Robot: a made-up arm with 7 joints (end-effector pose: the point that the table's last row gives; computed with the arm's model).
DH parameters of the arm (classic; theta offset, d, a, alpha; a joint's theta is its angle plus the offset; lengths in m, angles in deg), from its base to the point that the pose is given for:
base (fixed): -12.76 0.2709 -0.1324 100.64
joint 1: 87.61 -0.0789 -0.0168 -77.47
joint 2: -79.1 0.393 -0.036 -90
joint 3: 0 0.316 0.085 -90
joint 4: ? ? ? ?
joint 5: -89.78 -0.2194 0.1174 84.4
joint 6: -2.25 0.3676 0.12 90
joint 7: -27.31 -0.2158 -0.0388 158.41
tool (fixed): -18.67 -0.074 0 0
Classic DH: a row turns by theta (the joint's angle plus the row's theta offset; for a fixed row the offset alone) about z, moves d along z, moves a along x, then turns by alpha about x.
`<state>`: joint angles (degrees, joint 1 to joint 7).
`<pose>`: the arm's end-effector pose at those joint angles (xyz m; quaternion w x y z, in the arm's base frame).
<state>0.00 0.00 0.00 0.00 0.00 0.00 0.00</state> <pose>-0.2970 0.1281 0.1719 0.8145 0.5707 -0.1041 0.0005</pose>
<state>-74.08 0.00 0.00 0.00 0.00 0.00 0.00</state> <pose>-0.2777 0.0751 0.4245 0.6356 0.5740 0.4506 -0.2521</pose>
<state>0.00 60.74 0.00 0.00 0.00 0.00 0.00</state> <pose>-0.2970 0.0332 0.2040 0.9913 0.0806 -0.0895 0.0530</pose>
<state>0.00 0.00 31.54 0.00 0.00 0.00 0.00</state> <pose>-0.3194 0.2393 0.1719 0.7837 0.5776 0.0549 0.2219</pose>
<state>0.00 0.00 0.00 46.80 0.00 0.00 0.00</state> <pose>-0.2970 0.4075 0.3526 0.5208 0.8473 -0.0958 -0.0408</pose>
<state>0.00 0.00 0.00 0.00 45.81 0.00 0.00</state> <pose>-0.0829 0.0925 0.4484 0.7187 0.5091 -0.4328 0.1920</pose>
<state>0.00 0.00 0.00 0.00 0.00 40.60 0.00</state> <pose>-0.4163 0.0998 0.1719 0.7641 0.4992 -0.2956 -0.2821</pose>
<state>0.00 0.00 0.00 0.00 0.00 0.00 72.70</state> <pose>-0.3216 0.1281 0.2224 0.7177 0.4601 0.3990 -0.3378</pose>
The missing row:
joint 4: -84.39 -0.0159 -0.025 -92.24
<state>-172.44 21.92 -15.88 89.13 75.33 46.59 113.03</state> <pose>0.0674 0.1831 0.0014 0.3023 0.0187 -0.1426 0.9423</pose>
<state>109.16 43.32 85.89 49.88 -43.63 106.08 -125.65</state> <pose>-0.2528 0.1809 -0.3452 0.4361 -0.6423 -0.4814 0.4069</pose>
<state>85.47 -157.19 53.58 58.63 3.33 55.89 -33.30</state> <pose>-0.2667 -0.1817 -0.2704 0.2396 -0.7403 -0.4192 -0.4677</pose>
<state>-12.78 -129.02 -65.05 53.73 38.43 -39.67 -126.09</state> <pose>-0.3428 0.0375 -0.2412 0.3817 -0.1720 -0.6870 -0.5939</pose>
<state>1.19 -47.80 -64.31 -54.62 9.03 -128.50 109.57</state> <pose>-0.5100 0.0842 -0.0087 0.4563 -0.1153 0.8729 0.1288</pose>
